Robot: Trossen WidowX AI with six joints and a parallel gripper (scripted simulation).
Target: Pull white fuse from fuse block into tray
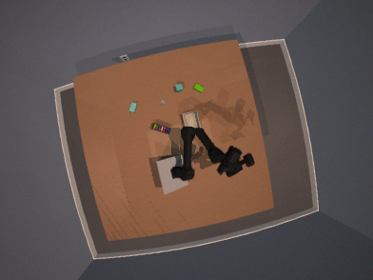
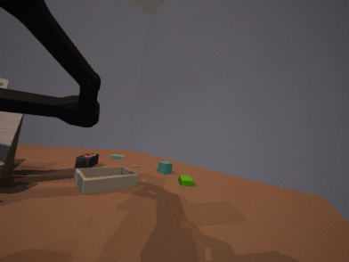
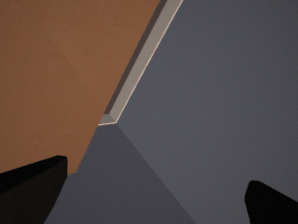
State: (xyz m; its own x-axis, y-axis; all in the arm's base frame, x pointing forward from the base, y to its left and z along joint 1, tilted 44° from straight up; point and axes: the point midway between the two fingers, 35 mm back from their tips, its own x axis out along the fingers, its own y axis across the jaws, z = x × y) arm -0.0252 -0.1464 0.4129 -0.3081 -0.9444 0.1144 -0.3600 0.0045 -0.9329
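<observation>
The white fuse is 43 cm to the left of my gripper tip, 34 cm ahead of it and 24 cm below it. From my gripper tip the other things lie so: pale tray 34 cm ahead, 26 cm below, 23 cm to the left; then teal cube 58 cm ahead, 25 cm to the left, 24 cm below; then green block 55 cm ahead, 25 cm below, 12 cm to the left.
</observation>
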